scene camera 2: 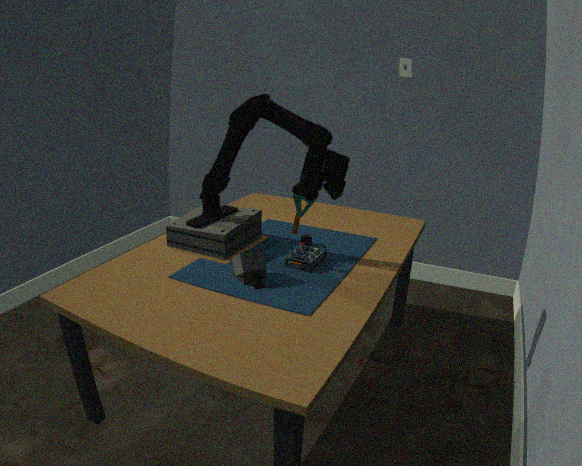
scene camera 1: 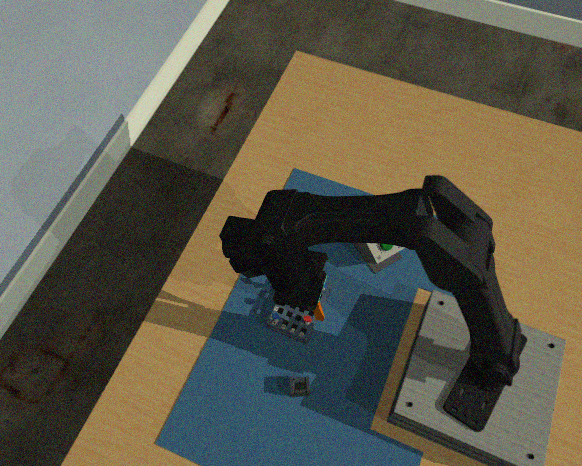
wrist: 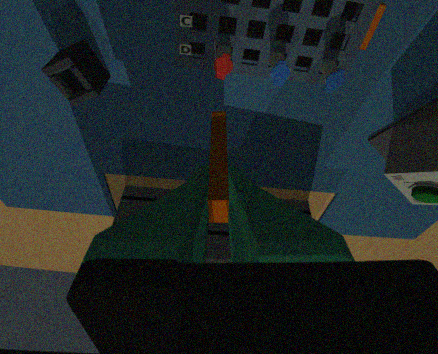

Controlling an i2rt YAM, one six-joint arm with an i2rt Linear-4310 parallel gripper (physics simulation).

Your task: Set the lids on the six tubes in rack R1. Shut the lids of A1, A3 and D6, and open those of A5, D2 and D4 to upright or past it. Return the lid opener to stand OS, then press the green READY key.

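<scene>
Rack R1 (scene camera 1: 290,320) (scene camera 2: 306,255) (wrist: 267,39) stands on the blue mat (scene camera 1: 243,416) (scene camera 2: 289,296). My gripper (wrist: 218,176) (scene camera 2: 301,205) has green fingers shut on the orange lid opener (wrist: 218,154) (scene camera 1: 320,311) (scene camera 2: 297,224), which points down. It hangs above the mat just beside row D. In the wrist view a red lid (wrist: 223,66) at D2 and blue lids at D4 (wrist: 280,73) and D6 (wrist: 334,80) stick out over the rack's edge. The opener's tip is short of the red lid and apart from it. Row A is out of the wrist view.
Stand OS (scene camera 1: 294,385) (scene camera 2: 307,239) (wrist: 75,71), a small dark box, is empty on the mat near the rack. The grey key box with the green READY key (scene camera 1: 387,246) (scene camera 2: 248,264) lies on the rack's other side. The arm's grey base (scene camera 1: 428,370) (scene camera 2: 215,228) is at the mat's edge.
</scene>
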